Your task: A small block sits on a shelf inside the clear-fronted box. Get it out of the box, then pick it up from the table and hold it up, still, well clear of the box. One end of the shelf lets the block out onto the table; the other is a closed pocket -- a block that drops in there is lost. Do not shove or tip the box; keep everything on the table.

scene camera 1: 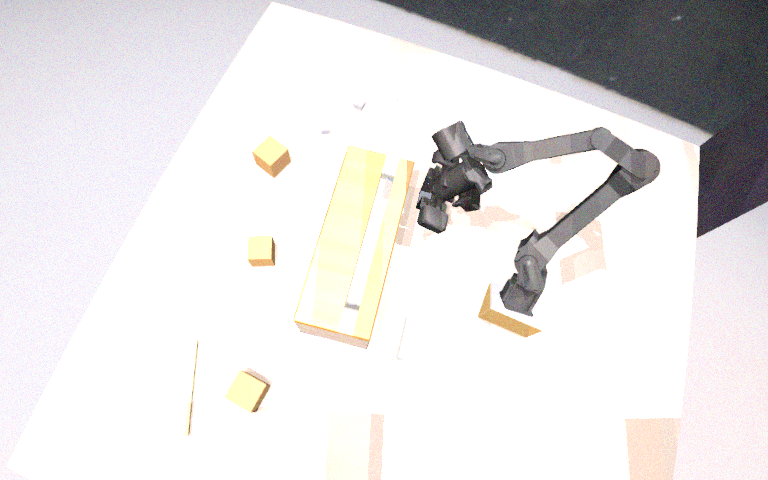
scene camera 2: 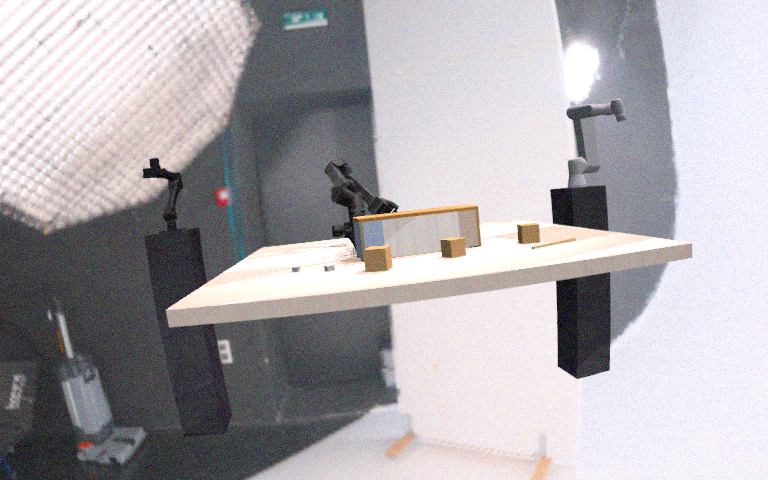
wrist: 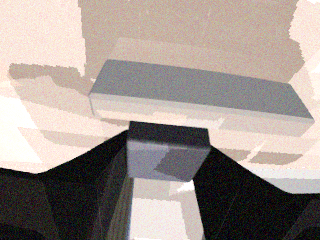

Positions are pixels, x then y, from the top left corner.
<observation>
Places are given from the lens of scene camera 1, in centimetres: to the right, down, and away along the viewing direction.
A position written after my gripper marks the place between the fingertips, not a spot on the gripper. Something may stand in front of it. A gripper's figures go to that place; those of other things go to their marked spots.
my gripper (scene camera 1: 419, 201): 8, -9, 103
clear-fronted box (scene camera 1: 341, 294): -8, 10, 82
</observation>
